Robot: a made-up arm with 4 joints.
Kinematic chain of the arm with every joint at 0, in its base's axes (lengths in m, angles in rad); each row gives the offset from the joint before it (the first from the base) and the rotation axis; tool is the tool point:
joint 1: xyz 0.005 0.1 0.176 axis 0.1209 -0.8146 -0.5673
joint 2: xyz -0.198 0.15 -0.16 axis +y
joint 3: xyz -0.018 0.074 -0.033 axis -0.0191 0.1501 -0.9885
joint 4: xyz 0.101 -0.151 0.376 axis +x
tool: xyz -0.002 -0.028 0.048
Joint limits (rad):
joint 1: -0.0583..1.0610
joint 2: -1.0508..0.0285
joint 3: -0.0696..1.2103
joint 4: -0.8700..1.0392
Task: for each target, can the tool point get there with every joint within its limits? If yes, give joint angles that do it. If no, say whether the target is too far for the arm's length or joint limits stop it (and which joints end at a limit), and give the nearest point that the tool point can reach.
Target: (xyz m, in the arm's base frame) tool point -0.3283 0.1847 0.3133
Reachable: yes | joints 0.3390 -0.2796 0.6064 -0.4061
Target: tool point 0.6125 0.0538 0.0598
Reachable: no: joint limits stop it (at a limit: joint 1, joint 2, joint 3, joint 4) | nearest point -0.0842 0.1223 0.3615 | short by 0.762 m
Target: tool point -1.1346 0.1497 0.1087
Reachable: no: too far | nearest point -0.5763 0.1238 0.1406 | short by 0.560 m
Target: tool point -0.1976 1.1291 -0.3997
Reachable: no: too far | nearest point -0.2437 0.4415 -0.2221 | short by 0.712 m
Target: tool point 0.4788 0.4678 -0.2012
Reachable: no: joint limits stop it (at a limit: joint 1, joint 2, joint 3, joint 4) | nearest point -0.1941 0.4153 -0.2494 | short by 0.677 m
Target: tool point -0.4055 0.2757 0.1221
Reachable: yes | joints 0.6396 -0.7327 0.2373 0.0621
